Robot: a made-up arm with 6 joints.
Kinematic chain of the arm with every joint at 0, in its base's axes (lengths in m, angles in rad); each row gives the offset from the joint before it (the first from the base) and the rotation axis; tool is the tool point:
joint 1: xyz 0 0 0.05 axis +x
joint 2: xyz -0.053 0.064 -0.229 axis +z
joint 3: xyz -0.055 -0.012 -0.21 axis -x
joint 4: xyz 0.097 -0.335 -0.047 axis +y
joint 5: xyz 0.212 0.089 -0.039 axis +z
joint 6: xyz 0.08 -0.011 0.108 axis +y
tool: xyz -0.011 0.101 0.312
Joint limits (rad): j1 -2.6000..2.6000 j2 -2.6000..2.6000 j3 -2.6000..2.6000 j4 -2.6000..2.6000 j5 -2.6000..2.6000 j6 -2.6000..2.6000
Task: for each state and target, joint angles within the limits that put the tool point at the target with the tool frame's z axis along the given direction. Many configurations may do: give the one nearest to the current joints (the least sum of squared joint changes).
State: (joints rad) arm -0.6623 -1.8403 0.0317 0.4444 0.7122 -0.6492
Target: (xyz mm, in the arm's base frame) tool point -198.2 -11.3 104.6 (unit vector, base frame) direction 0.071 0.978 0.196
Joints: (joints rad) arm -1.3568 -1.8751 0.7791 0.0071 1.5067 -0.7174
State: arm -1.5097 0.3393 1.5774 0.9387 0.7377 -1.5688
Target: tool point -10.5 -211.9 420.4 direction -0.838 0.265 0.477
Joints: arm -1.9485 0.0708 1.2851 0.5962 0.4034 -2.5981
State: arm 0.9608 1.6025 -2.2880 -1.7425 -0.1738 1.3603
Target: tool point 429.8 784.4 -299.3 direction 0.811 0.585 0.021
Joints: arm 0.9061 1.2650 -1.9013 -1.1553 -0.2173 1.8153
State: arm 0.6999 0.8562 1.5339 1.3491 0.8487 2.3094
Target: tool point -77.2 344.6 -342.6 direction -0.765 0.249 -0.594
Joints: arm 1.0880 0.6608 1.3925 1.7337 1.4081 2.5935
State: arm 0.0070 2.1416 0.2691 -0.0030 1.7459 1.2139
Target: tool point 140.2 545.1 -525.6 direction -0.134 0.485 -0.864
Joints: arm 0.4131 1.3700 0.8019 0.8702 1.0327 1.8963
